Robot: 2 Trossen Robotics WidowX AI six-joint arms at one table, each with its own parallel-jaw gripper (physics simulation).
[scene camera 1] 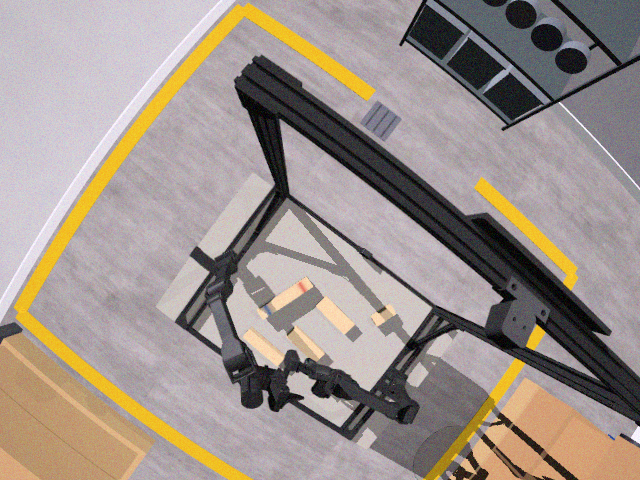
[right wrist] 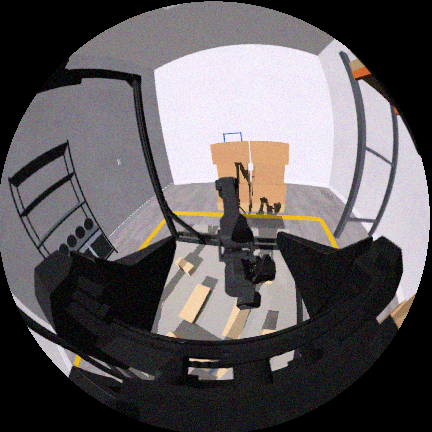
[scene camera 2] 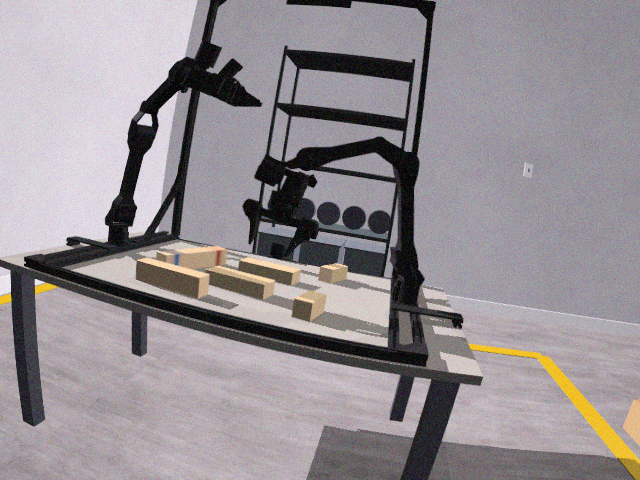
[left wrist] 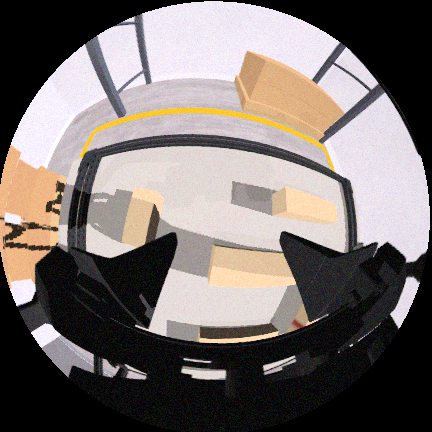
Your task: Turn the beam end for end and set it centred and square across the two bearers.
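Pixels of known places: left gripper, fingertip midpoint: (right wrist: pixel 259 292) (scene camera 2: pixel 267 250) (left wrist: pixel 229 237); right gripper, fingertip midpoint: (scene camera 1: pixel 309 385) (right wrist: pixel 227 239) (scene camera 2: pixel 260 104); left arm's base, link origin: (scene camera 1: pixel 393 375) (scene camera 2: pixel 404 302); right arm's base, link origin: (scene camera 1: pixel 230 258) (scene camera 2: pixel 117 243).
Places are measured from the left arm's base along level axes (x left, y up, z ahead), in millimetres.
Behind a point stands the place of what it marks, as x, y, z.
Note:
The beam (scene camera 1: pixel 286 298) @(-13, 31, 620) (scene camera 2: pixel 199 256) @(-3, 17, 601), pale wood with a blue and a red band, lies towards the left in scene camera 2; its red band also shows in the left wrist view. Plain wooden blocks lie around: long ones (scene camera 2: pixel 172 277) @(248, 14, 551) (scene camera 2: pixel 240 282) @(144, 9, 412) (scene camera 2: pixel 268 270) @(-42, 9, 394) and short ones (scene camera 2: pixel 309 305) @(241, 18, 217) (scene camera 2: pixel 333 272) @(-150, 15, 220). I cannot tell which are the bearers. My left gripper (scene camera 2: pixel 269 248) @(167, 106, 347) (left wrist: pixel 229 237) @(167, 106, 347) is open and empty, pointing down above the blocks. My right gripper (scene camera 2: pixel 258 103) @(91, 460, 443) is open and empty, high above the table. In scene camera 1 the arms hide the front short block.
A black frame (scene camera 2: pixel 423 93) @(-341, 649, 23) stands around the table (scene camera 2: pixel 454 369) @(373, -19, -96), with a black rail along the front edge. The two arms come close together over the front of the table in scene camera 1. A shelf rack (scene camera 2: pixel 351 62) stands behind.

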